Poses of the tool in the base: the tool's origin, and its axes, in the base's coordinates. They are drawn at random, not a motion.
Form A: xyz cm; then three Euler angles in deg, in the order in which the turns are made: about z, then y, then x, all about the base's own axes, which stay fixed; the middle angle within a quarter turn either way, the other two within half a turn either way.
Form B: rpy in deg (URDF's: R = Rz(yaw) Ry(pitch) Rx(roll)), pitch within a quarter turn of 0, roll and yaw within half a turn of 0; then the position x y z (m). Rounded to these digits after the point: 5 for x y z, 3 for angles.
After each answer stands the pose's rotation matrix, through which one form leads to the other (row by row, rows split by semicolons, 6 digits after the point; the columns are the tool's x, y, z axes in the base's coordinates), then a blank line. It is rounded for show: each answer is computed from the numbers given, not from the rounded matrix.
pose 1, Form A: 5.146, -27.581, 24.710, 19.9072, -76.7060, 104.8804
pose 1, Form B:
93.400, -5.399, -77.457, 0.05146, -0.27581, 0.24710
0.216207 -0.078297 -0.973203; -0.971803 0.078803 -0.222236; 0.094092 0.993811 -0.059051

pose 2, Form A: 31.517, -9.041, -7.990, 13.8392, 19.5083, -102.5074
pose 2, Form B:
-101.941, 9.398, -21.923, 0.31517, -0.09041, -0.07990
0.915230 -0.225466 0.333943; -0.368356 -0.132296 0.920224; -0.163300 -0.965227 -0.204133

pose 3, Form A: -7.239, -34.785, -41.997, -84.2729, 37.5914, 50.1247
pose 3, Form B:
-31.603, 53.383, -82.382, -0.07239, -0.34785, -0.41997
0.079072 0.788426 0.610026; -0.591201 0.529800 -0.608106; -0.802639 -0.312564 0.508011

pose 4, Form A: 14.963, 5.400, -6.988, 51.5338, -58.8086, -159.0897
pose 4, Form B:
140.159, 50.944, -59.249, 0.14963, 0.05400, -0.06988
0.322160 -0.405502 -0.855442; -0.541488 -0.820137 0.184841; -0.776533 0.403663 -0.483790

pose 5, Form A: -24.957, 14.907, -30.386, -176.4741, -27.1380, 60.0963
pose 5, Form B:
-62.472, 16.277, 157.716, -0.24957, 0.14907, -0.30386
-0.888226 0.054729 -0.456135; 0.363999 -0.521917 -0.771432; -0.280285 -0.851238 0.443659

